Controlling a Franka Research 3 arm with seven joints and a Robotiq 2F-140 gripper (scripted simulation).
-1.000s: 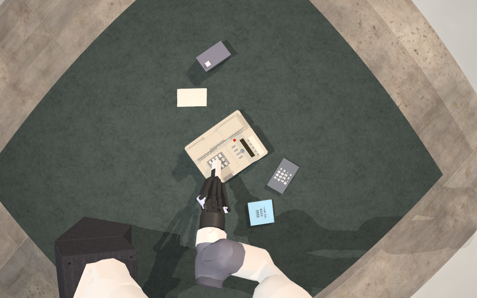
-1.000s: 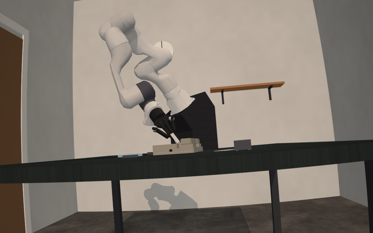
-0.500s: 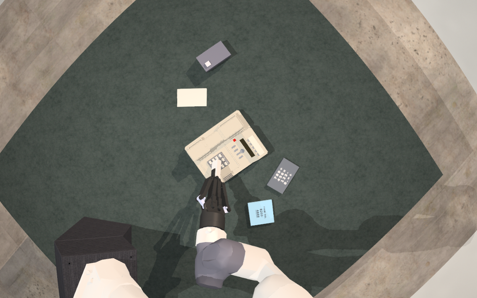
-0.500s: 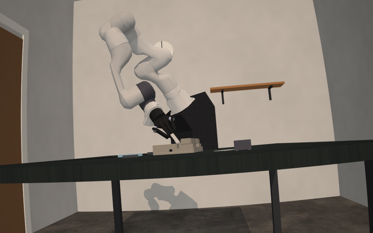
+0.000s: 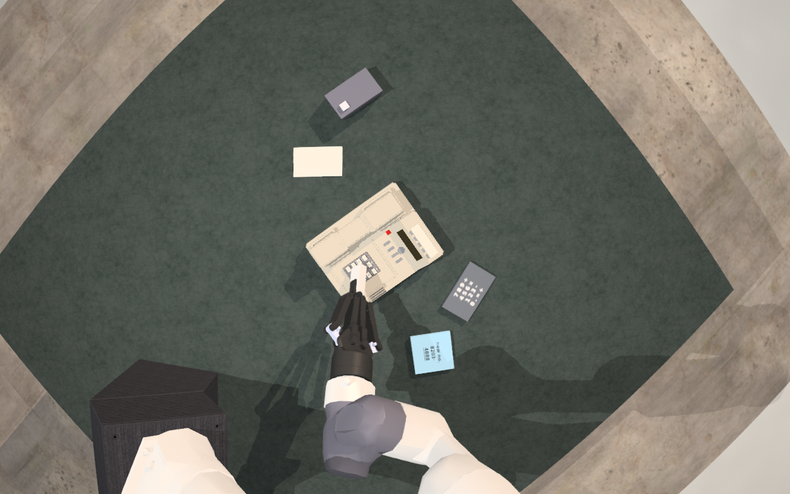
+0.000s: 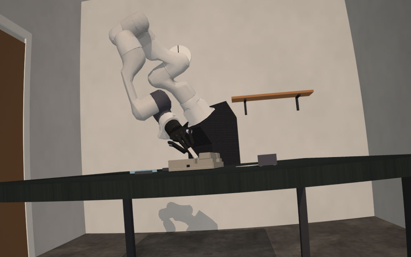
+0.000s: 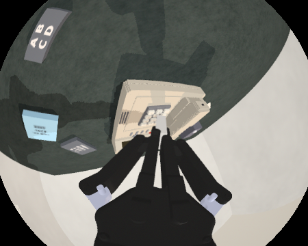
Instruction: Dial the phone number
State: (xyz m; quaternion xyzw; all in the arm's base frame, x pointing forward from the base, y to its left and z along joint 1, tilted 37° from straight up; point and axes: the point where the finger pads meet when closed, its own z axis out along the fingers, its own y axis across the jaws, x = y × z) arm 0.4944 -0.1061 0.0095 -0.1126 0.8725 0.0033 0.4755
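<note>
The handset lies 80 mm ahead of my hand, 60 mm to the left of it and 20 mm below it. Also, from my hand: light blue note 50 mm behind, 220 mm to the right, 60 mm below; blank cream card 140 mm ahead, 200 mm to the left, 60 mm below; dark grey keypad card 100 mm ahead, 200 mm to the right, 60 mm below.
</note>
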